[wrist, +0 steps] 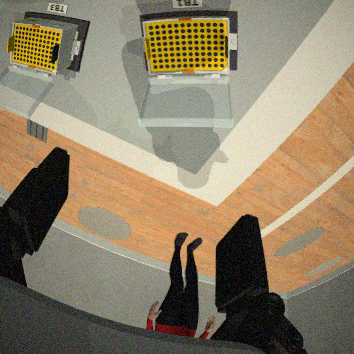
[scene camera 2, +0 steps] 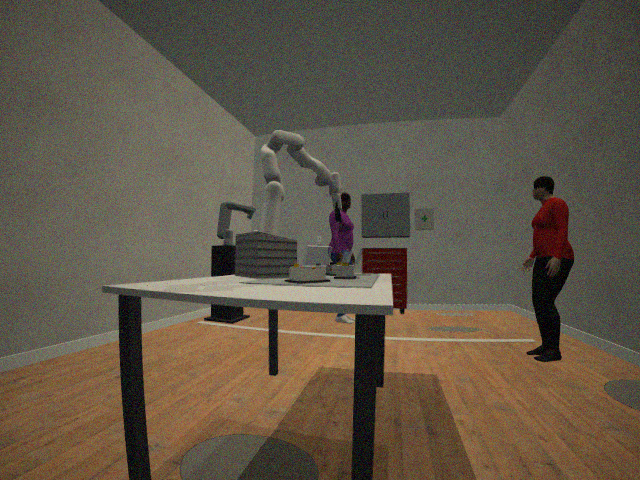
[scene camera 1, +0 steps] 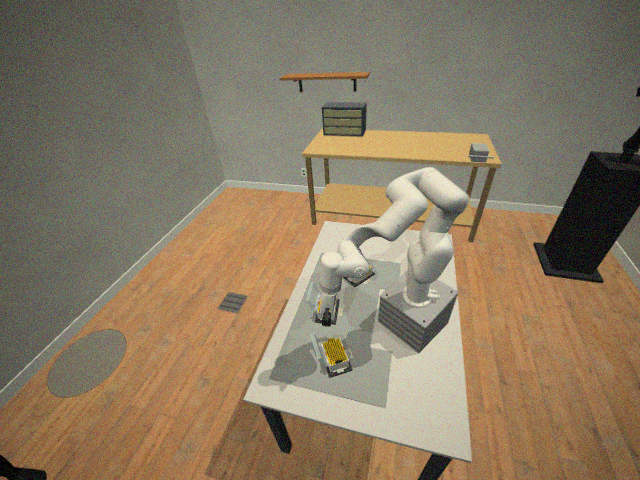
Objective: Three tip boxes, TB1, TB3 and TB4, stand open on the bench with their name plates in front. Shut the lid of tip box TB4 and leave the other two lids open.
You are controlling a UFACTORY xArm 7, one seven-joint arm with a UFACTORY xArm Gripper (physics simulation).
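Places are measured from the arm's base along level axes (x ahead, y left, z up), in centimetres.
Pixels of known places: gripper, between the fingertips: (wrist: 150,203) (scene camera 2: 338,220) (scene camera 1: 327,315); arm's base, origin of its link: (scene camera 2: 267,237) (scene camera 1: 417,295).
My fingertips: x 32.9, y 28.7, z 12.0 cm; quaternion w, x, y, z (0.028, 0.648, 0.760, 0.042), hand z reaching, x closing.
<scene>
Ahead of a thing's pixels: the offset from my fingertips to its top centre. "spot": to the spot under its first point. Level surfaces: height alone.
Tip box TB1 {dx -1.5, dy -1.5, dz -25.1 cm} (scene camera 1: 336,352) (scene camera 2: 307,272) (wrist: 187,46) is nearest scene camera 1; its clear lid {dx +4.1, dy +2.1, dz -17.1 cm} (scene camera 1: 316,347) (wrist: 186,102) stands open. Tip box TB3 {dx +7.9, dy -26.3, dz -25.9 cm} (scene camera 1: 318,312) (wrist: 36,47) is in the middle, partly behind the hand in scene camera 1; its lid {spot: dx +15.8, dy -23.4, dz -23.0 cm} (wrist: 26,90) is open. The far box {dx -2.7, dy -54.4, dz -25.9 cm} (scene camera 1: 360,279), TB4 by elimination, is partly covered by the arm; its plate and lid cannot be made out, and it does not show in the wrist view. My gripper (scene camera 1: 326,316) (scene camera 2: 338,212) (wrist: 150,203) is open and empty, high above the bench around TB3.
The boxes stand on a grey mat {dz -32.5 cm} (scene camera 1: 361,390) on the white bench {dz -32.8 cm} (scene camera 1: 423,413). The arm's ribbed base block (scene camera 1: 413,322) (scene camera 2: 266,256) stands beside the mat. A wooden table (scene camera 1: 403,147) is behind the bench. Two people, in purple (scene camera 2: 341,232) and red (scene camera 2: 552,229), stand beyond the bench.
</scene>
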